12 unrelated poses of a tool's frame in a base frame.
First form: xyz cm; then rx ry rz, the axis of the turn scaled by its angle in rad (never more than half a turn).
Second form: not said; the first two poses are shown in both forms.
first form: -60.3 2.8 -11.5 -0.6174 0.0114 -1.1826
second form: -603 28 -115 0.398 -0.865 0.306 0.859 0.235 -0.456
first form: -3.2 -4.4 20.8 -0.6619 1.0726 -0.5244
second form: -32 -44 208 0.391 -0.679 -0.621 0.073 0.695 -0.715
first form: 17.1 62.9 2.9 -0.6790 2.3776 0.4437
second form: 171 629 29 -0.676 -0.359 -0.643 -0.567 0.811 0.143
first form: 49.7 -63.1 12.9 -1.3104 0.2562 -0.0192
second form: 497 -631 129 0.972 -0.158 -0.176 -0.130 0.262 -0.956
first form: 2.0 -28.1 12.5 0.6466 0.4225 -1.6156
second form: 20 -281 125 -0.059 -0.777 -0.627 0.984 -0.150 0.093
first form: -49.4 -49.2 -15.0 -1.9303 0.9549 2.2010
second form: -494 -492 -150 -0.213 -0.344 -0.915 -0.433 -0.806 0.404
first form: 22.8 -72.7 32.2 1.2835 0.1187 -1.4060
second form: 228 -727 322 0.272 -0.640 -0.719 0.751 -0.325 0.574
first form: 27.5 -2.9 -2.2 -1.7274 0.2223 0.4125
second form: 275 -29 -22 0.917 0.079 -0.392 -0.371 -0.199 -0.907
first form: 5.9 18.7 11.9 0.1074 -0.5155 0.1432
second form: 59 187 119 0.860 0.109 0.498 -0.163 0.984 0.066
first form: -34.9 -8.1 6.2 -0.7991 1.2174 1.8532
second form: -349 -81 62 -0.511 0.257 -0.820 -0.855 -0.252 0.454
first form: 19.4 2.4 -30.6 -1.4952 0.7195 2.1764
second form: 194 24 -306 -0.346 0.038 -0.937 -0.589 -0.787 0.186
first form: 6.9 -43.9 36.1 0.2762 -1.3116 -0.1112
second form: 69 -439 361 0.257 -0.236 0.937 -0.075 0.962 0.263
